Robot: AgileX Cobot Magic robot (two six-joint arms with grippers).
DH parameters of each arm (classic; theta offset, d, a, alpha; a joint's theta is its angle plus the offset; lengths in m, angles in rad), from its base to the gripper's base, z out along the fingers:
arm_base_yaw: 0 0.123 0 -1.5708
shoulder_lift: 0.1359 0 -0.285 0
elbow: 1.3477 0 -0.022 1.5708
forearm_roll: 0 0.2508 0 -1.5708
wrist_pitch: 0 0 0.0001 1.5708
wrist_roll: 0 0.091 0 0
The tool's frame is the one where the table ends.
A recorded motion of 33 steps. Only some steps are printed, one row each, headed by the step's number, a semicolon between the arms.
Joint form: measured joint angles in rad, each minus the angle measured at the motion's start. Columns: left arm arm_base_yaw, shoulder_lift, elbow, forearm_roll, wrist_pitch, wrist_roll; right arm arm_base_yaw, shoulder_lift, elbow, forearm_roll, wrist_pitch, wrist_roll.
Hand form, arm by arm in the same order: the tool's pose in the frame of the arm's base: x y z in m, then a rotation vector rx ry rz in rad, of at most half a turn. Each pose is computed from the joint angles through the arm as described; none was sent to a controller.
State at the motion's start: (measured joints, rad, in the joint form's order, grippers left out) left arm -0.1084 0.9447 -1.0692 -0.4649 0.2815 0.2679; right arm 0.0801 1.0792 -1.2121 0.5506 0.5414 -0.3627
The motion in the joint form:
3: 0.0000 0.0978 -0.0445 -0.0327 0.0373 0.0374; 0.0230 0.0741 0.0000 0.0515 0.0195 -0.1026
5: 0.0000 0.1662 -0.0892 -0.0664 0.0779 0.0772; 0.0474 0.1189 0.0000 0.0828 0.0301 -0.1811
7: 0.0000 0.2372 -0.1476 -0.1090 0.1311 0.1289; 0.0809 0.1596 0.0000 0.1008 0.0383 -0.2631
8: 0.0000 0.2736 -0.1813 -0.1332 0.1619 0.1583; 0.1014 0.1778 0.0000 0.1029 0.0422 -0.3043
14: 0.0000 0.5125 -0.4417 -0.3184 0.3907 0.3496; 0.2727 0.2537 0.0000 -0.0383 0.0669 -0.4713
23: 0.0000 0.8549 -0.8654 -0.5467 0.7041 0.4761; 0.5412 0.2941 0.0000 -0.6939 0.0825 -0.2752
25: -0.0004 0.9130 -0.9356 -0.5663 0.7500 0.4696; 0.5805 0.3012 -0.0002 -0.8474 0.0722 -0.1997
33: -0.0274 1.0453 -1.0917 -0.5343 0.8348 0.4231; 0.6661 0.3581 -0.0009 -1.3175 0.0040 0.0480
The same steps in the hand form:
3: 0.2217 -0.0379 0.4364 0.0598 1.7035 -0.3358; 0.2436 0.0528 0.4267 -0.2476 1.8905 0.4026
5: 0.2398 -0.0425 0.4327 0.0883 1.7573 -0.3508; 0.2547 0.0621 0.4155 -0.3302 1.9205 0.4077
7: 0.2577 -0.0480 0.4310 0.1310 1.8061 -0.3729; 0.2635 0.0735 0.4046 -0.4336 1.9394 0.4031
8: 0.2666 -0.0512 0.4307 0.1575 1.8281 -0.3872; 0.2667 0.0800 0.3995 -0.4942 1.9443 0.3962
14: 0.3214 -0.0753 0.4351 0.3643 1.9071 -0.5426; 0.2684 0.1260 0.3722 -0.9377 1.9197 0.2762
23: 0.3900 -0.1072 0.4378 0.6184 1.8792 -0.8442; 0.2515 0.1707 0.3528 -1.4042 1.7788 -0.1653
25: 0.4008 -0.1112 0.4343 0.6455 1.8817 -0.8899; 0.2513 0.1758 0.3532 -1.4357 1.7282 -0.2691
33: 0.4236 -0.1273 0.4179 0.7188 1.9310 -0.9368; 0.2606 0.1962 0.3512 -1.4815 1.5248 -0.5428

